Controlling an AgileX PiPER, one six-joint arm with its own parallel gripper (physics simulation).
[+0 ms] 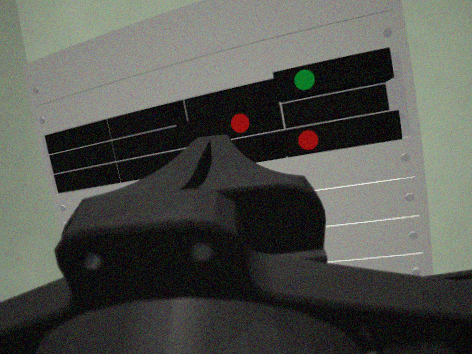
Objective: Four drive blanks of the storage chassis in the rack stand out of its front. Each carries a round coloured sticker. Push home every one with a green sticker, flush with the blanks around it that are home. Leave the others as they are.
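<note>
A black drive blank (352, 68) with a green sticker (304, 80) is at the top right of the chassis and stands out past the blanks beside it. A blank (260, 118) with a red sticker (240, 123) is in the middle row, left of centre of the right column. Another blank (362, 128) with a red sticker (308, 140) is at the bottom right and stands out. The fourth sticker does not show; my gripper covers part of the bottom row. My gripper (215, 157) is shut and empty, its tips in front of the chassis, below and left of the green sticker.
A flush blank (335, 105) lies between the green-stickered blank and the bottom right one. More blanks (80, 139) without stickers fill the left of the chassis. Pale rack panels (370, 200) lie below, with screws along the right edge. A pale green wall (450, 150) shows at the right.
</note>
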